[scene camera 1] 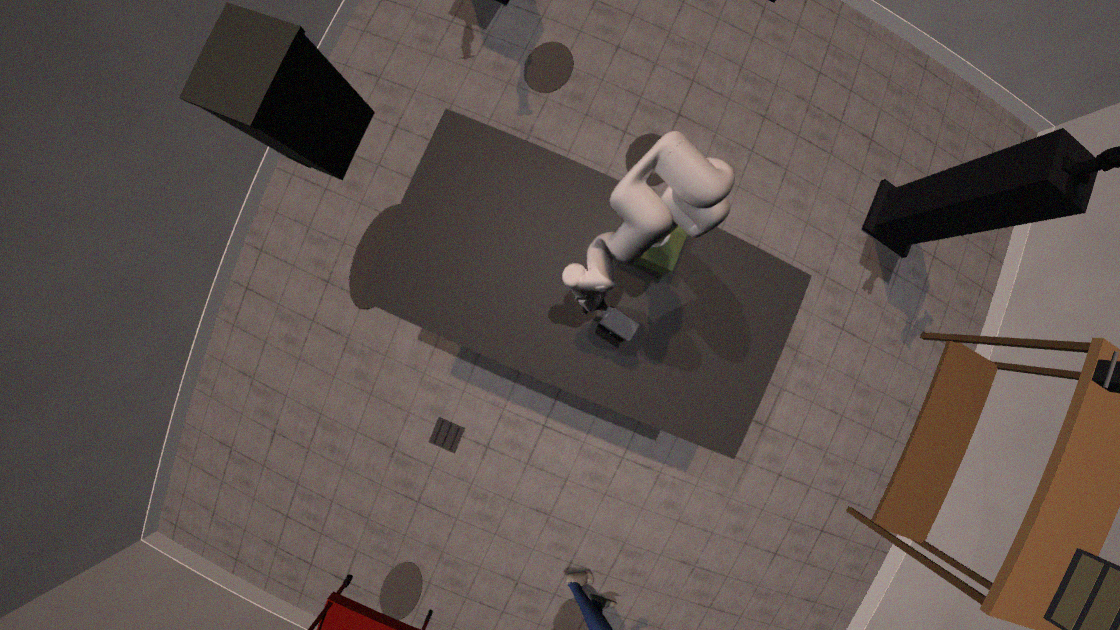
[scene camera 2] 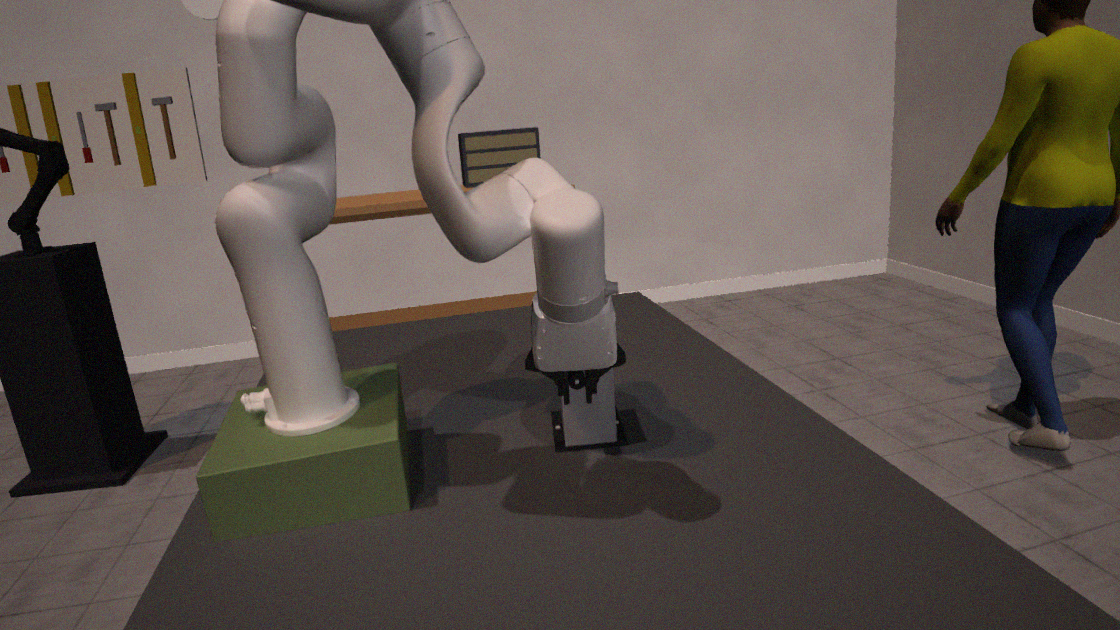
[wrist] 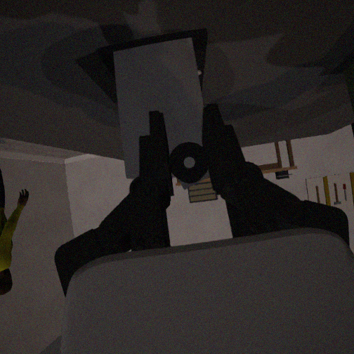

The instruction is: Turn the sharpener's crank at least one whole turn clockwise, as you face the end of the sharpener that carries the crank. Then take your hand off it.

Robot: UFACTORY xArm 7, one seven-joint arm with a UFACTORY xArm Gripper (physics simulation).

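Where they show: gripper, fingertip midpoint: (scene camera 1: pixel 599 305) (scene camera 2: pixel 577 395); arm's base at its link origin: (scene camera 2: pixel 313 412).
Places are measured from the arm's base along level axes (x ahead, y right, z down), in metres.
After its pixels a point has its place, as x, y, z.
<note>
The sharpener (scene camera 1: pixel 618 322) @[0.378, -0.034, -0.024] (scene camera 2: pixel 588 427) @[0.370, 0.007, 0.070] (wrist: pixel 157 90) is a grey box on a dark base plate, upright on the dark table top. My gripper (scene camera 1: pixel 598 307) @[0.351, 0.055, -0.002] (scene camera 2: pixel 578 389) @[0.351, 0.055, -0.002] (wrist: pixel 183 125) is at the crank end of the sharpener, in front of its body in scene camera 2. Its fingers are shut on the crank's knob (wrist: pixel 189 162), a round black piece with a grey centre, which shows between the two fingers in the wrist view. The crank's arm cannot be made out behind the fingers and in the dark.
The dark table top (scene camera 1: pixel 485 211) @[0.218, 0.649, 0.104] (scene camera 2: pixel 751 532) @[0.506, 0.257, 0.104] carries the green block (scene camera 1: pixel 664 258) @[0.074, -0.082, -0.009] (scene camera 2: pixel 313 501) @[0.009, 0.114, 0.070] under the arm's base, beside the sharpener. A person (scene camera 2: pixel 1053 188) in a yellow top stands off the table's edge. A black pedestal (scene camera 1: pixel 979 191) (scene camera 2: pixel 62 360) and a wooden workbench (scene camera 1: pixel 1053 470) stand farther off.
</note>
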